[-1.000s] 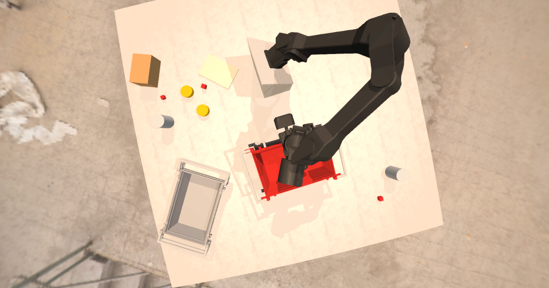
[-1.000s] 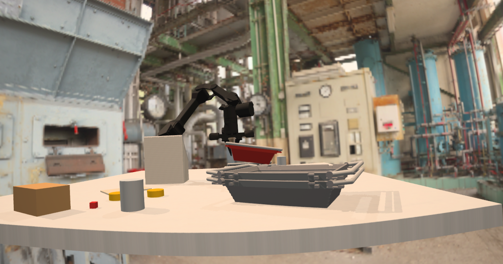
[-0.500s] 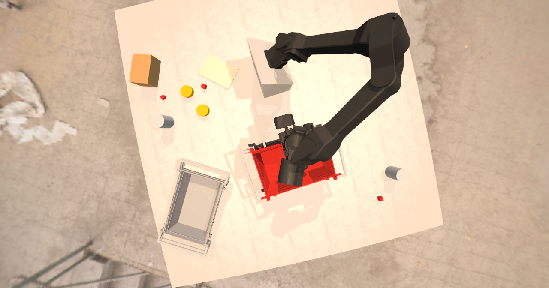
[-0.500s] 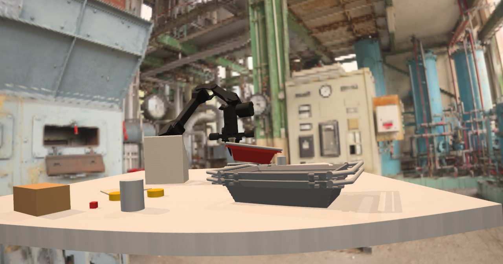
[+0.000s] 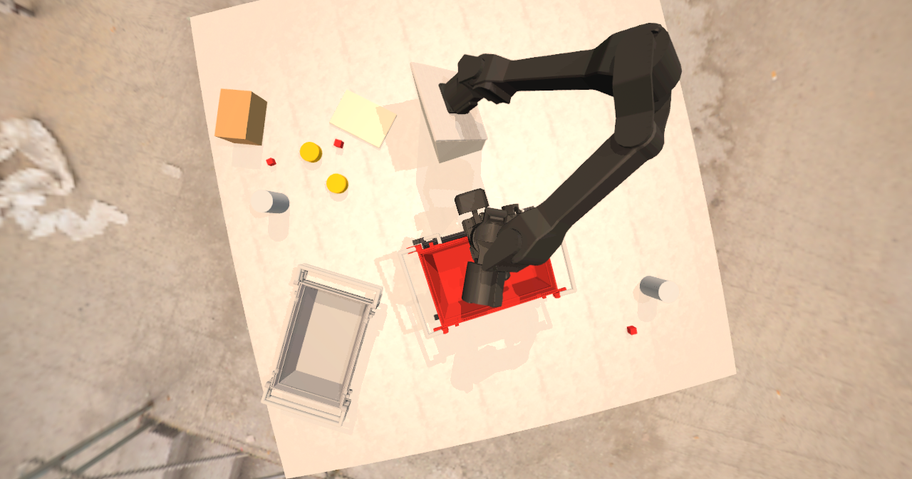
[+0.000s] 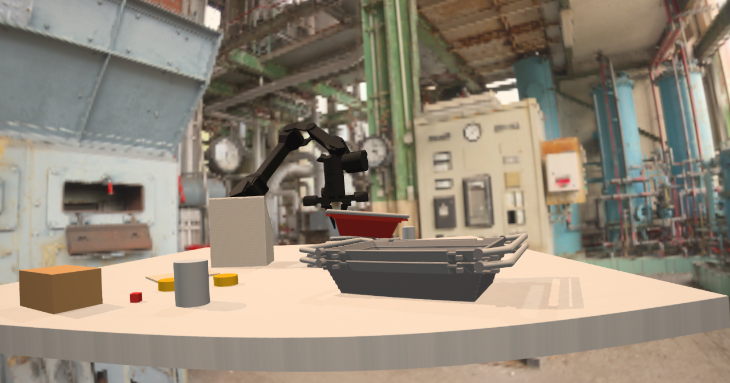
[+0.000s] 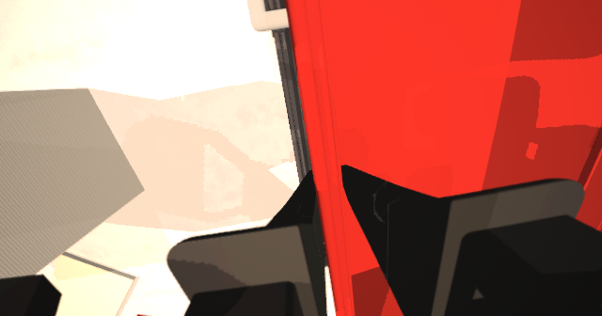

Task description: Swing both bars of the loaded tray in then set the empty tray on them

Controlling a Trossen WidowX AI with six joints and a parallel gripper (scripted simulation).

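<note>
Right now my gripper tip is 8 cm short of the red tray and 2 cm below it. Also, from my gripper tip: pale flat plate (39 cm behind, 17 cm to the right, 9 cm below); then orange box (48 cm behind, 47 cm to the right, 6 cm below).
</note>
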